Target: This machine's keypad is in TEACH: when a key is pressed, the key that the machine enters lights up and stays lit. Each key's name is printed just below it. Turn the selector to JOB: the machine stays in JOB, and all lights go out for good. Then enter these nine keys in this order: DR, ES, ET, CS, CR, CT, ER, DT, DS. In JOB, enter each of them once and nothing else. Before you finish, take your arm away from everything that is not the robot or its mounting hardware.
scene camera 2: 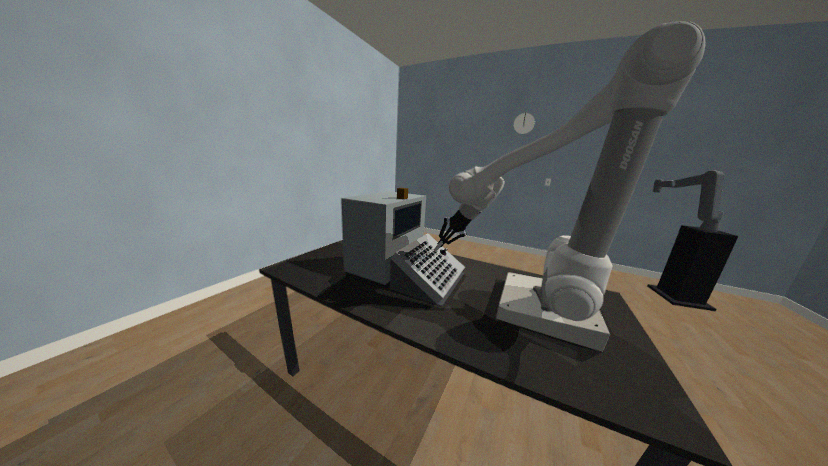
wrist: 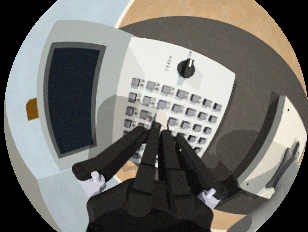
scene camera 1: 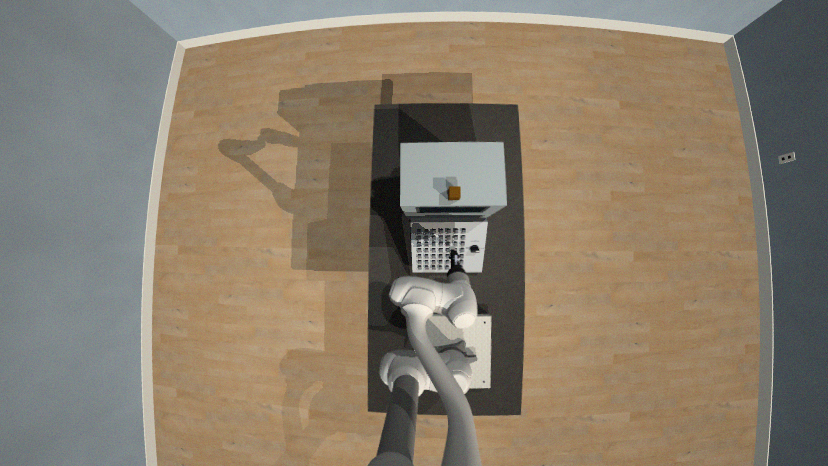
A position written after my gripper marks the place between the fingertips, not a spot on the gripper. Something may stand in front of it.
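Observation:
There is a grey machine, which I see in scene camera 2 at [scene camera 2: 374,226] and in the wrist view at [wrist: 79,70]. A sloped keypad [scene camera 2: 411,281] is visible to me too, and the wrist view has the keypad as well, at [wrist: 151,60]. My gripper is at [wrist: 159,117].

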